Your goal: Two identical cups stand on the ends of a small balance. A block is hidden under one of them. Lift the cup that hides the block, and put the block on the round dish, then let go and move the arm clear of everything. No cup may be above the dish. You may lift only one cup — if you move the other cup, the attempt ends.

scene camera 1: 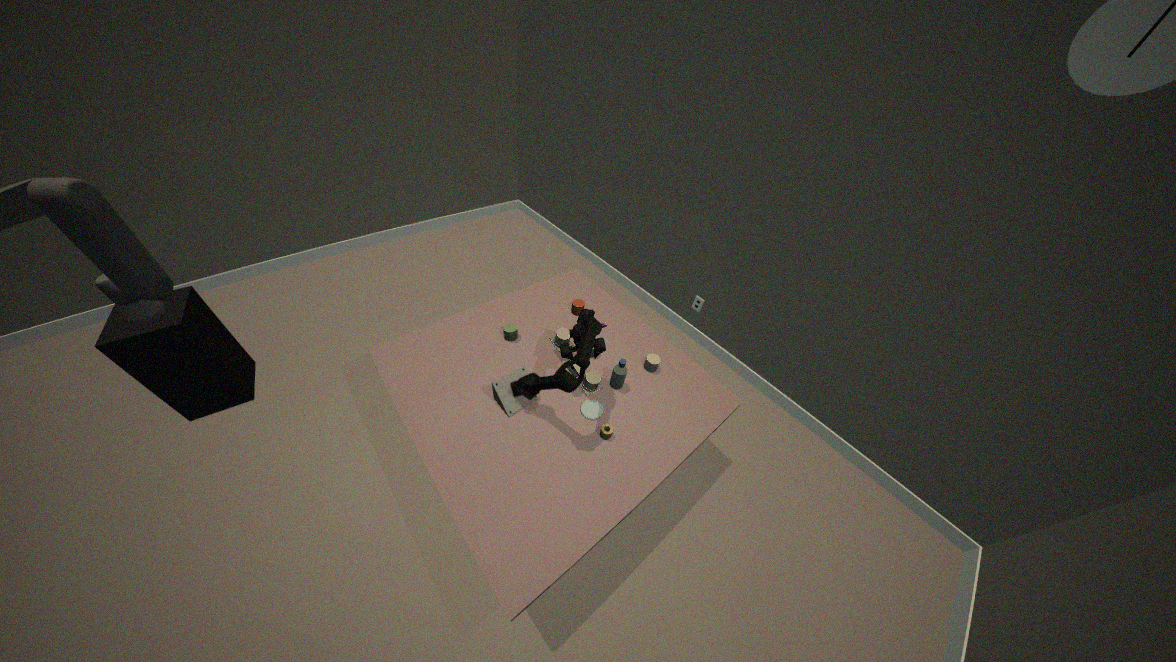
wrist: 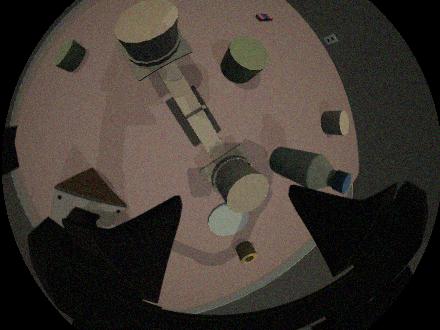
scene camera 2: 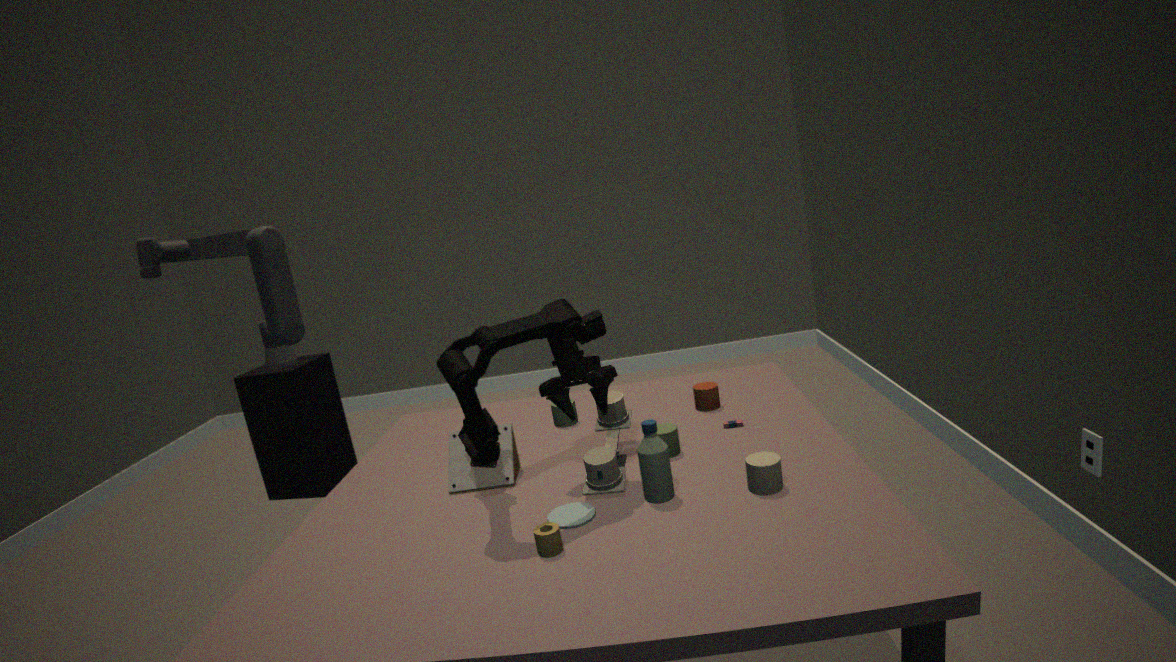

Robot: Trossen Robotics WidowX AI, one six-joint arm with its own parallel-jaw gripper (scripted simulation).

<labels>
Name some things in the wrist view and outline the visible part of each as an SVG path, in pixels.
My gripper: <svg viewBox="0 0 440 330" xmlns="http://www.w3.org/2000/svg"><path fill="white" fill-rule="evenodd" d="M428 200L423 189L409 181L397 189L397 194L397 184L392 184L363 201L300 185L289 186L293 208L311 232L332 277L349 266L355 268L315 293L257 312L200 316L143 304L143 300L159 304L161 284L183 210L180 196L109 229L67 217L61 218L63 228L48 216L27 234L29 257L45 292L61 312L73 318L72 325L77 330L296 330L323 317L325 320L311 330L367 330L387 312L411 280L407 264L423 242Z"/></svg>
A blue-capped bottle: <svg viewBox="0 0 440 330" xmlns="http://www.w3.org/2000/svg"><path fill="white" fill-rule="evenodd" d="M269 158L269 166L271 166L273 172L280 174L281 177L289 178L289 180L304 186L304 188L315 190L325 188L325 186L327 188L332 186L335 192L344 194L348 192L349 186L351 186L351 173L333 170L332 165L329 164L327 157L324 157L323 154L303 152L303 150L279 146L271 154L271 158Z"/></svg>
</labels>
